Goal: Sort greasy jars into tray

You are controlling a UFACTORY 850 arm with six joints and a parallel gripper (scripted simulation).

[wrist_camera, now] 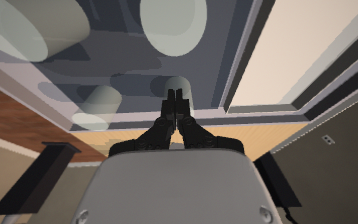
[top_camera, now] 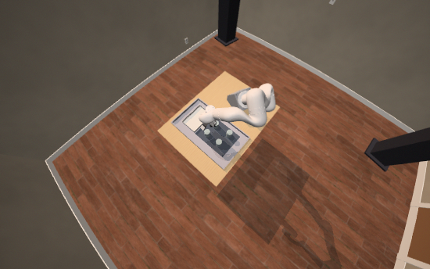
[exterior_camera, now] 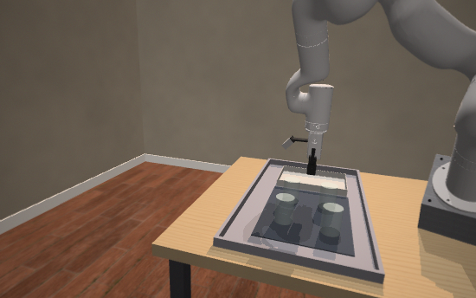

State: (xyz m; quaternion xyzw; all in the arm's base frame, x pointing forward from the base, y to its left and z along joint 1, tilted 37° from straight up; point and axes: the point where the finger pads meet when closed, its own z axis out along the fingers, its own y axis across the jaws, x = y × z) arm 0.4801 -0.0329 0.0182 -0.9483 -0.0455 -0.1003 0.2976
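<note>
My gripper is now 140 mm above the dark drying mat, 90 mm to the right of it and 10 mm past it. From my hand the other things lie so: cream tray 230 mm to the right, 140 mm below, 30 mm ahead.
</note>
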